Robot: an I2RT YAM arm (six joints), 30 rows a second.
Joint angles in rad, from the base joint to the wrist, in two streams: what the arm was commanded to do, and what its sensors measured. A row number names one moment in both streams.
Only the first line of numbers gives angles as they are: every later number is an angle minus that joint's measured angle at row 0.
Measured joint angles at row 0:
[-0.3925, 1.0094, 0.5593, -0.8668, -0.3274, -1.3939]
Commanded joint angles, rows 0 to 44:
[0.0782, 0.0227, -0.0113, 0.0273, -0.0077, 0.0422]
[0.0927, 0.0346, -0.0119, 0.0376, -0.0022, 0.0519]
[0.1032, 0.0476, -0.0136, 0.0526, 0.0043, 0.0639]
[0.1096, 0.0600, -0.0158, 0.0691, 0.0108, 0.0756]
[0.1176, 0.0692, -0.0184, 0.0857, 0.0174, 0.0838]
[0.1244, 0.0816, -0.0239, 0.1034, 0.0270, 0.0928]
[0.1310, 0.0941, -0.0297, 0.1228, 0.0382, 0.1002]
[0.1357, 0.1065, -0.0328, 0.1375, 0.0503, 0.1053]
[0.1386, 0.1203, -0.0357, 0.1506, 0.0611, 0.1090]
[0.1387, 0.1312, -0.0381, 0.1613, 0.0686, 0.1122]
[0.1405, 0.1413, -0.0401, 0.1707, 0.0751, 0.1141]
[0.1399, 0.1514, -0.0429, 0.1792, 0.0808, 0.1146]
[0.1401, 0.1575, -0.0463, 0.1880, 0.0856, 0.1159]
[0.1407, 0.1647, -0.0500, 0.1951, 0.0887, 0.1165]
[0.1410, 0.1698, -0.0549, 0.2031, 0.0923, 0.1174]
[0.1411, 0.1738, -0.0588, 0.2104, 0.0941, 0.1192]
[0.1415, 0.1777, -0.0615, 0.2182, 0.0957, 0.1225]
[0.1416, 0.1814, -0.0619, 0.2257, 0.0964, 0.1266]
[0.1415, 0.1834, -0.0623, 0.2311, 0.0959, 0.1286]
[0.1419, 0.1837, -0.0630, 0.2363, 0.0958, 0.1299]
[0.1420, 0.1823, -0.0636, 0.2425, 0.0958, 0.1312]
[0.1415, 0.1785, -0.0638, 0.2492, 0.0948, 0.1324]
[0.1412, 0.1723, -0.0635, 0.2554, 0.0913, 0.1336]
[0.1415, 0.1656, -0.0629, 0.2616, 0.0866, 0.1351]
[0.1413, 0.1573, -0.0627, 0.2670, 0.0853, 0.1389]
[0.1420, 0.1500, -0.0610, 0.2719, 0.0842, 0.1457]
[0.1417, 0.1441, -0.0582, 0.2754, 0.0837, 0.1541]
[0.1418, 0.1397, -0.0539, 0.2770, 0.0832, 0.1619]
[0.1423, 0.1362, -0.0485, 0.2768, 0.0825, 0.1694]
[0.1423, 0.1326, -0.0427, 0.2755, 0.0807, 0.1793]
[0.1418, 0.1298, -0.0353, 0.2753, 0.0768, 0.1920]
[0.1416, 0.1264, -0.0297, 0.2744, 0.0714, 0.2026]
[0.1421, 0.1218, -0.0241, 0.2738, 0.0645, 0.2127]
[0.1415, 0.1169, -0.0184, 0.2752, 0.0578, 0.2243]
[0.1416, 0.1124, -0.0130, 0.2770, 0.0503, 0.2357]
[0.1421, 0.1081, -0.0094, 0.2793, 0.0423, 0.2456]
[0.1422, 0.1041, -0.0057, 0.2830, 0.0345, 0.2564]
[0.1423, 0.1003, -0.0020, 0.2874, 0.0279, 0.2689]
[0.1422, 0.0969, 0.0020, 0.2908, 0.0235, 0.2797]
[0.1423, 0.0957, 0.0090, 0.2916, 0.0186, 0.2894]
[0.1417, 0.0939, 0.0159, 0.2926, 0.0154, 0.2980]
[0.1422, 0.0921, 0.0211, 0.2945, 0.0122, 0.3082]
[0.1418, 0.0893, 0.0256, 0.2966, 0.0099, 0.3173]
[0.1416, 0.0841, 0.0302, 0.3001, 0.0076, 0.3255]
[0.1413, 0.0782, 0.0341, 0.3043, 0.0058, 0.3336]
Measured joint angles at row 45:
[0.1366, 0.1135, -0.0175, 0.2721, 0.0500, 0.2716]
